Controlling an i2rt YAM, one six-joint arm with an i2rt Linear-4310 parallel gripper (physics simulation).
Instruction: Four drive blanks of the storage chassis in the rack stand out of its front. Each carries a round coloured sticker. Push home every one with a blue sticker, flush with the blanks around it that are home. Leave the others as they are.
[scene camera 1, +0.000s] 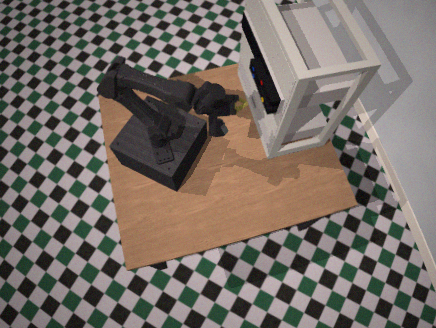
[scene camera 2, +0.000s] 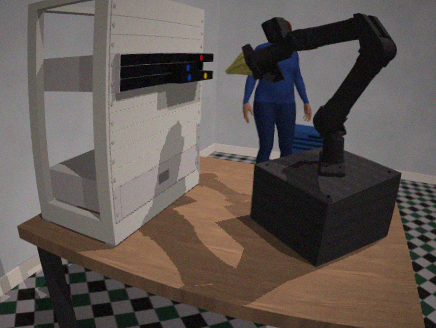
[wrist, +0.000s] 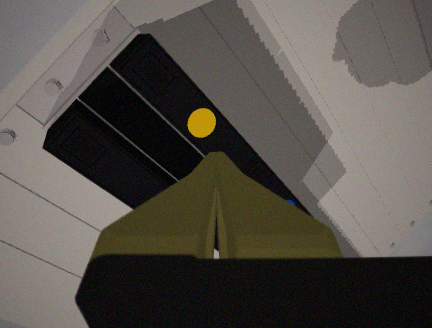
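The black chassis (scene camera 1: 270, 89) (scene camera 2: 145, 67) (wrist: 130, 107) sits in the pale rack (scene camera 1: 286, 117) (scene camera 2: 103, 130). In the scene camera 2 view, a red sticker (scene camera 2: 201, 58) is in the top row. One blue sticker (scene camera 2: 188, 67) is in the middle row, another blue sticker (scene camera 2: 189, 77) in the bottom row beside the yellow sticker (scene camera 2: 205, 76) (wrist: 201, 122). These blanks stand out. A blue sticker edge (wrist: 290, 203) shows beside the fingers in the wrist view; the fingers hide other blanks. My gripper (scene camera 1: 245, 104) (scene camera 2: 228, 71) (wrist: 216, 164) is shut and empty, a little in front of the chassis.
The rack stands on the wooden table (scene camera 1: 215, 215) (scene camera 2: 350, 285). The arm's dark base block (scene camera 1: 160, 145) (scene camera 2: 325, 210) is across from its front. Pale front panels (wrist: 40, 215) lie around the chassis. A person in blue (scene camera 2: 277, 95) stands behind the arm.
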